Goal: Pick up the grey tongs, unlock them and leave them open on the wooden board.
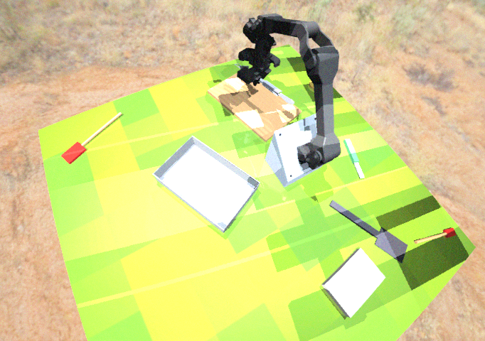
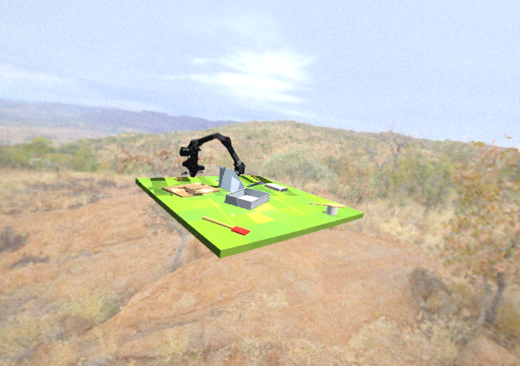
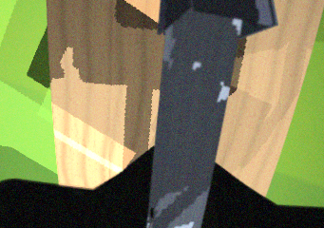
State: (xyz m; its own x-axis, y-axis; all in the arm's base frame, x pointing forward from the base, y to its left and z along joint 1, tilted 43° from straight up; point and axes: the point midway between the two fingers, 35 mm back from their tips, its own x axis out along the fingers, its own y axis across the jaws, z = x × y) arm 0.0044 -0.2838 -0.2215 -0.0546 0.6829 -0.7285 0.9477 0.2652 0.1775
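The wooden board is 10 mm to the left of my gripper tip and 90 mm below it. Also, from my gripper tip: yellow disc (340 mm behind, 20 mm to the left, 90 mm below); then grey roasting tin (340 mm ahead, 290 mm to the left, 70 mm below); then red spatula (700 mm ahead, 70 mm to the right, 90 mm below).
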